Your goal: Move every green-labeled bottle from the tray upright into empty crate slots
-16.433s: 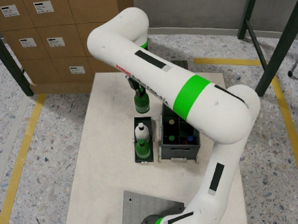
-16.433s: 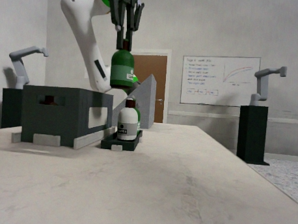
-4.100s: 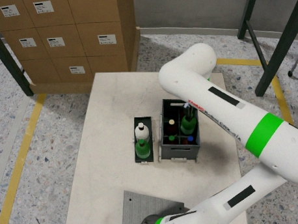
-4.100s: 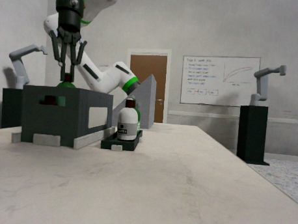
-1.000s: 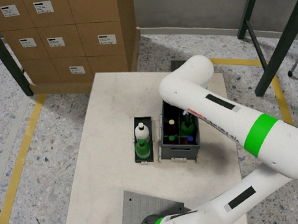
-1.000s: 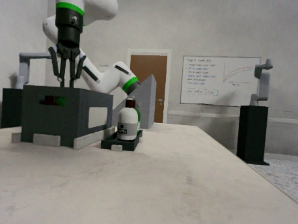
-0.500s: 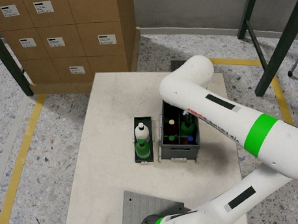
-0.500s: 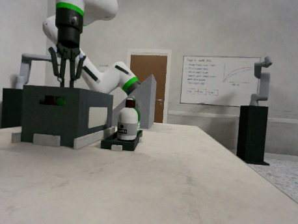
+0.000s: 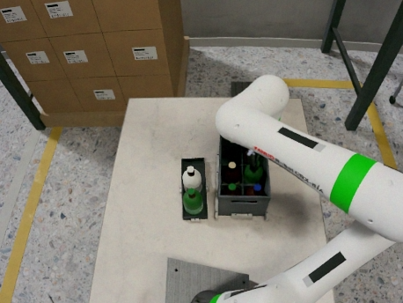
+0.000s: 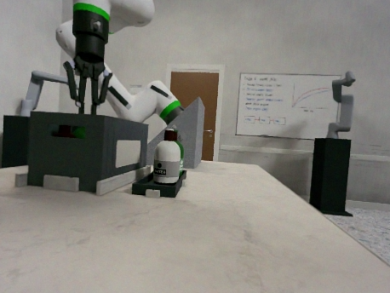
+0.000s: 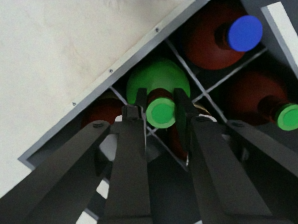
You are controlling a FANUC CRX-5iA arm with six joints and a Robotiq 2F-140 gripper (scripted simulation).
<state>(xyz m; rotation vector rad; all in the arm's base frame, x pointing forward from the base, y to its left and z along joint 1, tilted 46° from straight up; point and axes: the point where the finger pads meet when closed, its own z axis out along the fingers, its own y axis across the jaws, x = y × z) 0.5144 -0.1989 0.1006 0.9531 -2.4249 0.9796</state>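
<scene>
Right now my hand is 10 cm above the dark crate, 4 cm to the right of it and 1 cm short of it. Round my hand: white-labeled bottle (24 cm to the left, 10 cm below, 1 cm ahead); then dark tray (24 cm to the left, 17 cm below, 1 cm ahead).
</scene>
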